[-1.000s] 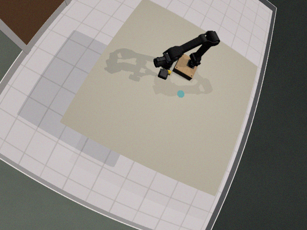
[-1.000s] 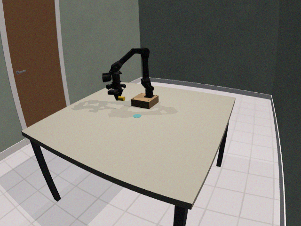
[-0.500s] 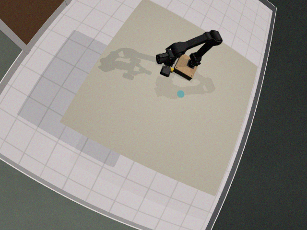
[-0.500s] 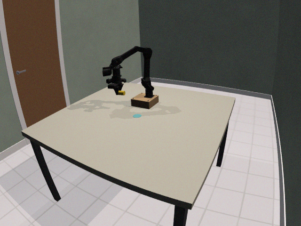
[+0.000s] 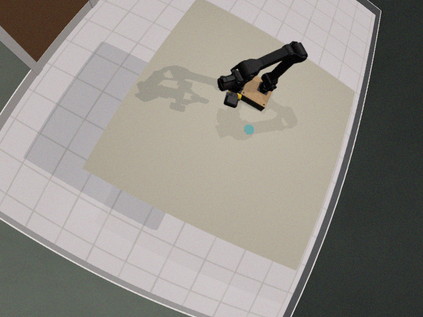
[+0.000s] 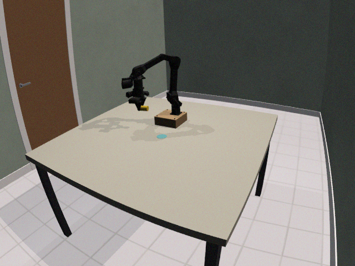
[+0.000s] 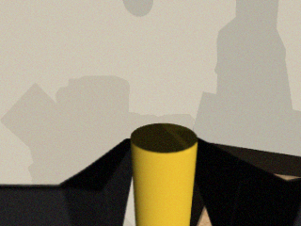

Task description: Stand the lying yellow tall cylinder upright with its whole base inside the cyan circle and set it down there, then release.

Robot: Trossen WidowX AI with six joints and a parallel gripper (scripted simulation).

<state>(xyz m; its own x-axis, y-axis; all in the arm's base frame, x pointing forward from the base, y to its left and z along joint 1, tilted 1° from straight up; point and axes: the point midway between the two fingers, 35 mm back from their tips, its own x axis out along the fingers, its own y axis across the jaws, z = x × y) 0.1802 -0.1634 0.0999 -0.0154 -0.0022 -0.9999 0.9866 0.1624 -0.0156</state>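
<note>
Now: hand 70 mm short of the cyan circle, 190 mm to the right of it and 160 mm above it. Round my hand: yellow tall cylinder (20 mm to the left, 20 mm below).
</note>
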